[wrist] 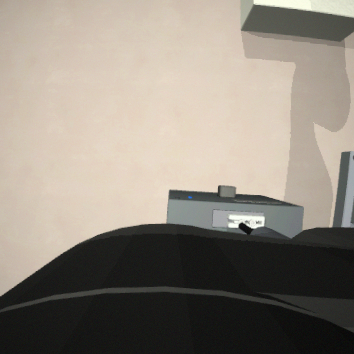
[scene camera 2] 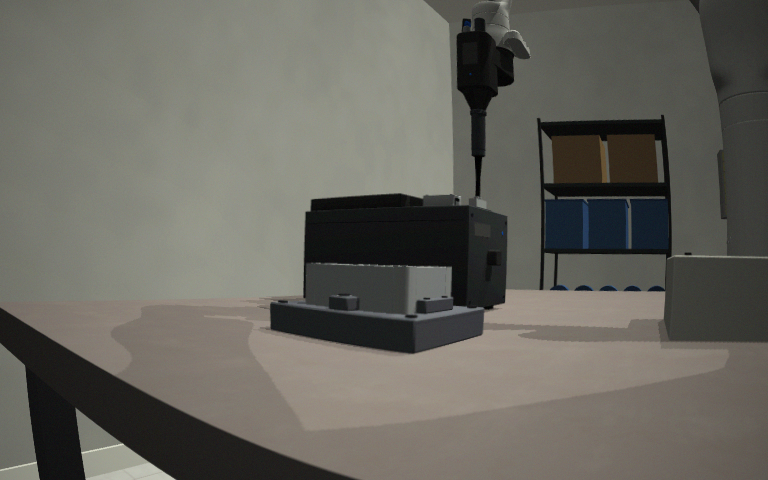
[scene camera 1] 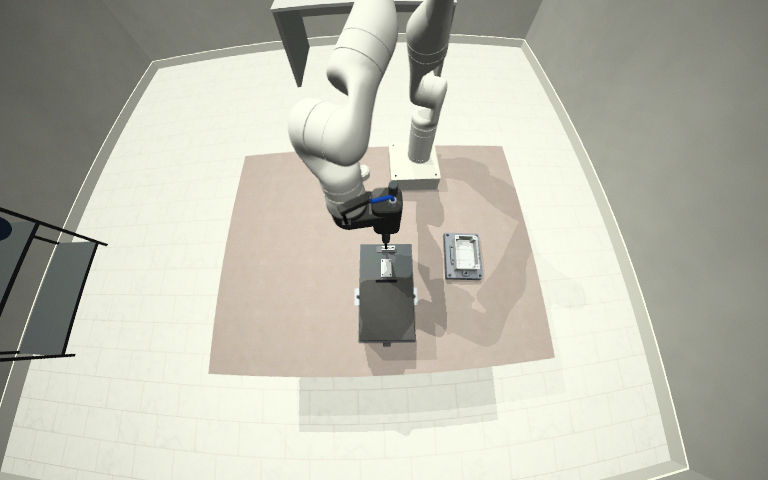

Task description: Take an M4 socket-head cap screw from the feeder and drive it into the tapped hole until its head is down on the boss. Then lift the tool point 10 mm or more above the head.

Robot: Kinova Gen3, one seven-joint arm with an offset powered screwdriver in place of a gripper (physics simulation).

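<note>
The feeder [scene camera 1: 386, 311] [scene camera 2: 385, 243] [wrist: 192, 212] is a dark box on the mat. A small light pick-up block [scene camera 1: 390, 247] [scene camera 2: 478, 202] [wrist: 257, 220] sits at its arm-side end. My black screwdriver [scene camera 1: 387, 212] [scene camera 2: 478, 130] points down, and its thin bit ends at the pick-up block; the tip [wrist: 245, 228] shows over the block in the wrist view. No screw can be made out at the tip. A whitish open housing [scene camera 1: 467, 253] [scene camera 2: 362, 285] sits in a grey fixture [scene camera 1: 449, 271] [scene camera 2: 339, 331] beside the feeder. The tapped hole cannot be made out.
A pale base block [scene camera 1: 416, 182] [scene camera 2: 719, 300] [wrist: 300, 22] stands behind the feeder at the foot of an arm. A shelf rack [scene camera 2: 603, 188] with brown boxes and blue bins stands at the back in scene camera 2. The fixture's edge [wrist: 343, 190] shows at the right in the wrist view.
</note>
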